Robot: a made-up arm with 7 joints.
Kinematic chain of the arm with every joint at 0, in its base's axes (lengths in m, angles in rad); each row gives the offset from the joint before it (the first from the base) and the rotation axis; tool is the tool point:
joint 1: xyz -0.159 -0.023 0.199 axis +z
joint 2: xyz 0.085 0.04 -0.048 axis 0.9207 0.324 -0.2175
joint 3: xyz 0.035 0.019 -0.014 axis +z
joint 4: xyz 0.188 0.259 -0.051 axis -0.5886 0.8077 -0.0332
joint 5: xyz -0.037 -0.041 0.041 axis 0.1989 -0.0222 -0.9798
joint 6: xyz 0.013 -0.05 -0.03 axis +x
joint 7: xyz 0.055 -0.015 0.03 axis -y
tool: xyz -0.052 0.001 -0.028
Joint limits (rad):
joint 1: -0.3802..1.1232
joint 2: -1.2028..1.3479
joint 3: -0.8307..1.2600
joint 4: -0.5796..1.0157
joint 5: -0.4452..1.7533
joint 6: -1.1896..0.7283
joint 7: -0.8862..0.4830
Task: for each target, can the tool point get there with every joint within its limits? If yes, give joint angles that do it. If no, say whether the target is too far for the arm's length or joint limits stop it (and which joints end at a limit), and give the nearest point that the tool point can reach.
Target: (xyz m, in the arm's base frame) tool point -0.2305 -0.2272 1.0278
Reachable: no: too far | nearest point -0.0802 0.0148 0.4607 | short by 0.635 m
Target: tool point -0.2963 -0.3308 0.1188
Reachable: no: joint limits stop it (at a limit: joint 1, joint 3, joint 5, joint 6, joint 7) | nearest point -0.3083 -0.0562 0.0025 | short by 0.298 m
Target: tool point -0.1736 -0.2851 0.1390
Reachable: no: joint limits stop it (at a limit: joint 1, joint 2, joint 3, joint 5, joint 6, joint 7) | nearest point -0.2044 -0.0622 -0.0195 | short by 0.275 m
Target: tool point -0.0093 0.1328 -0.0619
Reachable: yes | joints -0.2138 -0.7880 0.8760 -0.2299 -0.0471 0.1449 -0.0194
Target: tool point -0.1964 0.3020 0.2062
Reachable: yes | joints 0.7803 0.4590 0.2105 0.4453 1.4730 -0.3631 0.2540
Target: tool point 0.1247 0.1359 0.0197
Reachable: yes | joints -0.0045 -0.6026 -0.2210 -0.3805 0.8002 -0.6830 -0.0407
